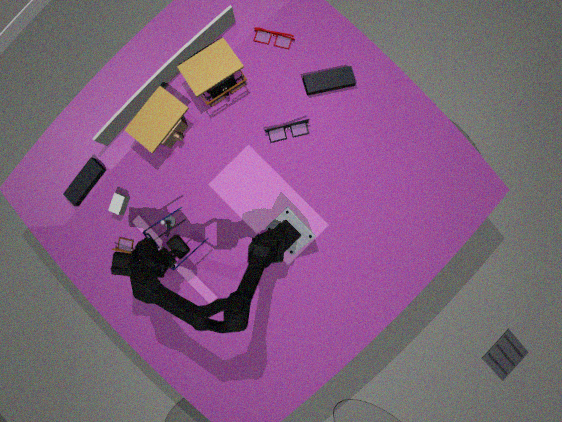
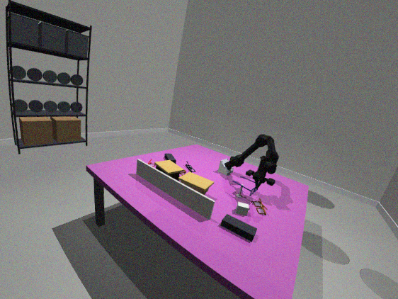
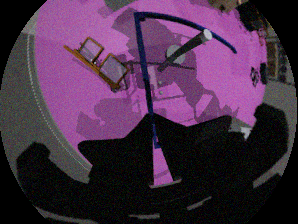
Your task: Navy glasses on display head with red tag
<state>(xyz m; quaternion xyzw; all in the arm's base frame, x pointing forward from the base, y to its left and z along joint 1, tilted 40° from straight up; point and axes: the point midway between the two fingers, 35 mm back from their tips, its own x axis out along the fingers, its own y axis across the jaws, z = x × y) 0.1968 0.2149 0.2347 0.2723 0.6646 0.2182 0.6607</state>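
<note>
Right now my gripper tip is 9 cm short of the small grey stand, 8 cm to the left of it and 4 cm above it. From my gripper tip the other things lie so: tan display head: 29 cm ahead, 28 cm to the right; then white cube: 24 cm ahead, 4 cm below; then white board: 43 cm ahead, 39 cm to the right, 1 cm below.
</note>
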